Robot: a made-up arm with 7 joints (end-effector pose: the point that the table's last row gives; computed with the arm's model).
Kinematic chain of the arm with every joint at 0, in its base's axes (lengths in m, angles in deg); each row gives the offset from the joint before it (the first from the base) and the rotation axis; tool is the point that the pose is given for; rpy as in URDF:
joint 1: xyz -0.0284 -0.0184 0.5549 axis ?
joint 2: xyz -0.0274 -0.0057 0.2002 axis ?
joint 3: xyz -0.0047 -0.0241 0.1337 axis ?
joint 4: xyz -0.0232 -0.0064 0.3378 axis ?
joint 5: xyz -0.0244 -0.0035 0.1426 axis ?
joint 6: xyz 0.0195 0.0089 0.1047 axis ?
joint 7: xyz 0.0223 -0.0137 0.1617 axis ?
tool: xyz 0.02 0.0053 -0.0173 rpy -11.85 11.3 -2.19
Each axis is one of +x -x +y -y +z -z.
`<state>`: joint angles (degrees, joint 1 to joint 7).
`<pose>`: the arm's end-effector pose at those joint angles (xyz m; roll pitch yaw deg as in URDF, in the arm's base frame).
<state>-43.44 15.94 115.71 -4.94 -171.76 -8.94 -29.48</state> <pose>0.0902 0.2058 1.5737 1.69 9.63 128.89</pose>
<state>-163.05 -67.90 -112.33 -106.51 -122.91 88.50 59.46</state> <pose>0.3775 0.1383 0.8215 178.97 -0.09 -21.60</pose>
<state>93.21 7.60 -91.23 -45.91 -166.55 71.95 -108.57</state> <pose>-0.4125 -0.0282 1.2880 102.86 -2.43 -98.52</pose>
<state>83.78 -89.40 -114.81 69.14 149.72 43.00 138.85</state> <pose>0.1068 0.7580 0.7032 -136.50 82.54 -64.77</pose>
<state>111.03 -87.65 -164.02 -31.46 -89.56 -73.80 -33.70</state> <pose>0.2606 0.6680 1.0262 26.66 -43.68 130.54</pose>
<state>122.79 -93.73 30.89 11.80 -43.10 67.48 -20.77</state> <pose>0.3789 0.6106 0.8653 -28.27 -0.06 -96.72</pose>
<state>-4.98 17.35 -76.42 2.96 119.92 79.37 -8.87</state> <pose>0.2866 -0.1720 1.3966 -159.05 75.73 175.26</pose>
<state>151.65 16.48 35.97 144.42 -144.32 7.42 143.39</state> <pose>-0.2996 0.0003 0.8713 174.68 16.38 -1.67</pose>
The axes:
joint 1: -z
joint 2: +y
joint 3: -z
joint 4: +y
joint 5: -z
joint 6: +y
joint 7: -z

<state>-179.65 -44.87 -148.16 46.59 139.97 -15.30 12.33</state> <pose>0.6836 -0.1355 1.1696 -106.22 -86.08 -104.53</pose>
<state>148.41 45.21 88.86 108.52 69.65 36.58 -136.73</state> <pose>-0.3260 0.2037 1.0715 103.21 73.32 -166.24</pose>
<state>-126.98 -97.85 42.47 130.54 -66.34 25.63 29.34</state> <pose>0.2241 -0.1658 0.9525 27.28 20.40 -159.20</pose>
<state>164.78 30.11 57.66 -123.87 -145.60 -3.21 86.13</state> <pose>0.0882 -0.2588 1.0176 -112.31 -8.64 -130.71</pose>
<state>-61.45 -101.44 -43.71 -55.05 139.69 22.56 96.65</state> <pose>0.0058 -0.6688 0.3915 138.28 38.43 103.10</pose>
